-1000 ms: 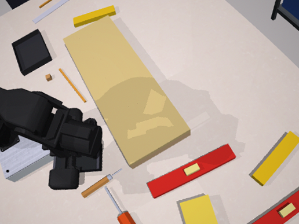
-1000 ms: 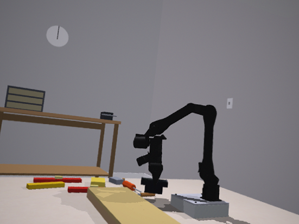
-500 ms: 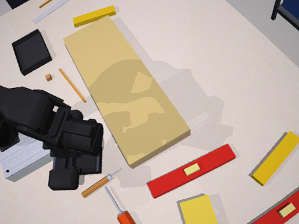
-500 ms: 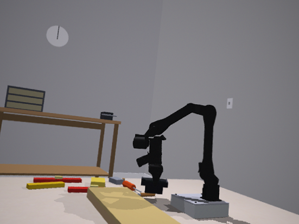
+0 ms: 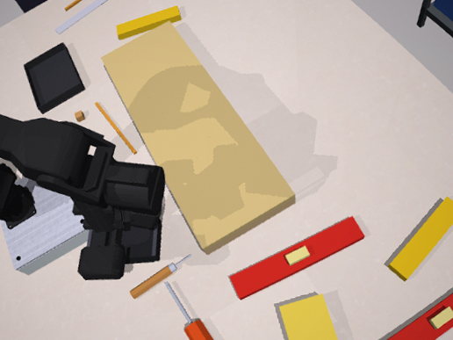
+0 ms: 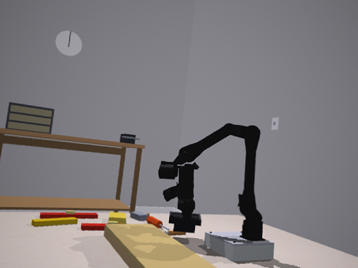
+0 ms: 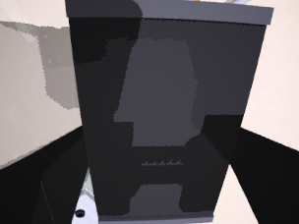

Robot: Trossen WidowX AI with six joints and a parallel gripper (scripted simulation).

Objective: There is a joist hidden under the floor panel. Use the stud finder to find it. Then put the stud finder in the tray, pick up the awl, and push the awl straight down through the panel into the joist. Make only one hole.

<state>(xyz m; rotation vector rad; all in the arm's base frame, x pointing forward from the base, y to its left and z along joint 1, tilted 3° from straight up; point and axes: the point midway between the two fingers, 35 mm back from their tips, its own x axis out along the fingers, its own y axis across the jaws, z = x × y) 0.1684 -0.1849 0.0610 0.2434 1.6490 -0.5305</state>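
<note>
Now: the stud finder 2 cm below my gripper tip, 1 cm to the right of it and 1 cm ahead of it. The rest, counted from my gripper tip: black tray: 51 cm to the left, 6 cm below; then orange screwdriver: 15 cm to the right, 6 cm below, 3 cm ahead; then ruler: 70 cm to the left, 20 cm ahead, 7 cm below.
</note>
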